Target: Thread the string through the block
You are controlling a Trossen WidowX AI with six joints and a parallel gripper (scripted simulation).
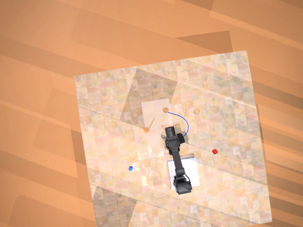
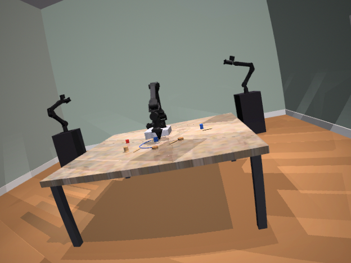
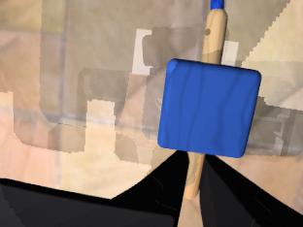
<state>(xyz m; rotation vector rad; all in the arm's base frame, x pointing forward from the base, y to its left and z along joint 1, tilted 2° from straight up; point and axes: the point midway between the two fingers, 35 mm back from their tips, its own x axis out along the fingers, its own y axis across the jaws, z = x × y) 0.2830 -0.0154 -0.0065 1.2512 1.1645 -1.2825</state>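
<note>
Now: gripper tip 3 cm to the left of the blue cube. Also, from my gripper tip: thin wooden stick 4 cm to the right; then red cube 28 cm to the right, 17 cm behind; then wooden block 22 cm to the right, 15 cm ahead, 1 cm above.
</note>
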